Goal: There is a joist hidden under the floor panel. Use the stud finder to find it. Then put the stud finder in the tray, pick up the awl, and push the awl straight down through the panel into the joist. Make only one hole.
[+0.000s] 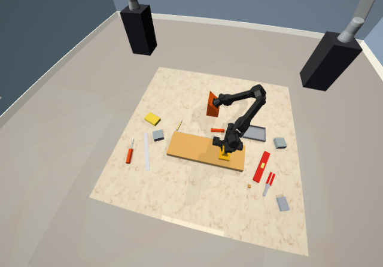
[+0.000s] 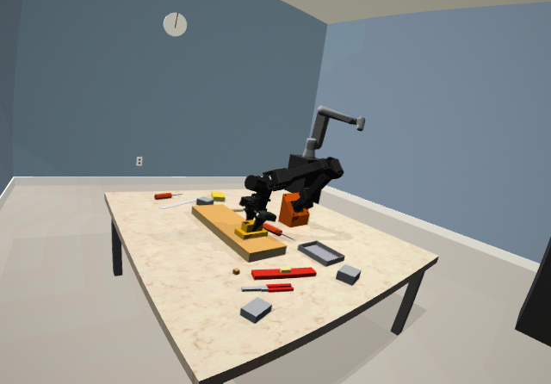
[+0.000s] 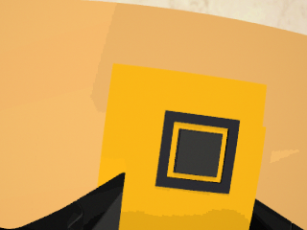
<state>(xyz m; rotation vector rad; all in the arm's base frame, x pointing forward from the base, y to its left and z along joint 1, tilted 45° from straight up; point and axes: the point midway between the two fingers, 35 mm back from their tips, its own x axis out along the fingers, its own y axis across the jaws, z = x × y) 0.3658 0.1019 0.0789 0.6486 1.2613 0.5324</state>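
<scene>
Now: gripper tip 23 cm past the grey tray, 20 cm to the right of it and 5 cm above it. Also, from my gripper tip: square light 3 cm above, 2 cm ahead; then yellow stud finder 2 cm above, 1 cm ahead; then small brown cube 19 cm to the left, 17 cm ahead, 6 cm below.
</scene>
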